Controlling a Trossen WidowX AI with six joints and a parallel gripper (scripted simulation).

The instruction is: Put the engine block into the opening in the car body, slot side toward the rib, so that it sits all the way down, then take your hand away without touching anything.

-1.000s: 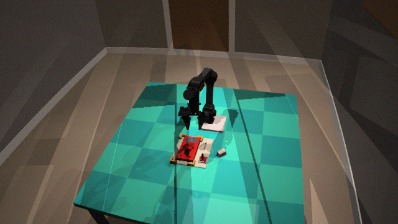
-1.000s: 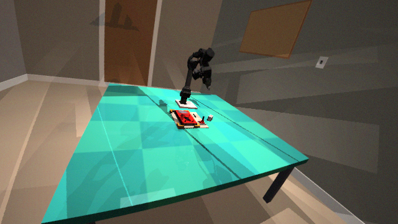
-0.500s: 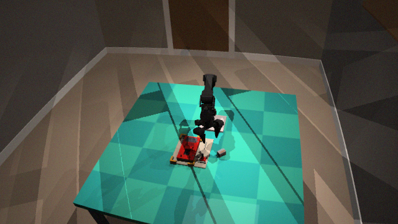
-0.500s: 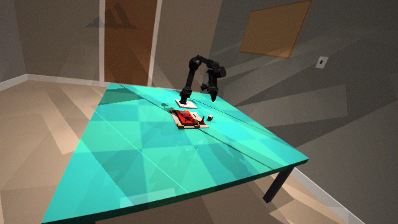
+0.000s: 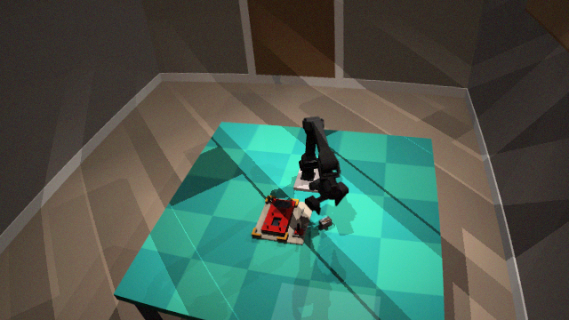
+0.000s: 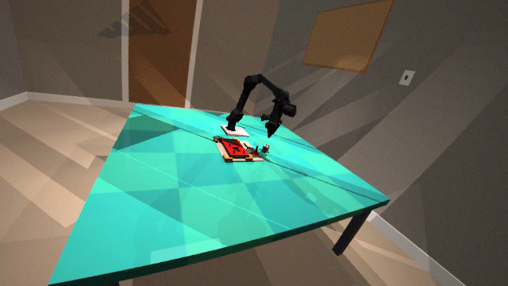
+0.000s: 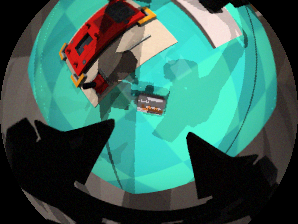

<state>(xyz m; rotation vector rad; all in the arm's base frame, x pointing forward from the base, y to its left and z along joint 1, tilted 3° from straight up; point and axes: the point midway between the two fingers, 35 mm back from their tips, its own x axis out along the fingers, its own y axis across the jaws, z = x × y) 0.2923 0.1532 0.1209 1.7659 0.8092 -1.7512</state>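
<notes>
Right now my gripper tip is 10 mm to the left of the engine block and 90 mm above it. From my gripper tip the other things lie so: beige base plate (20 mm ahead, 210 mm to the right, 90 mm below).
</notes>
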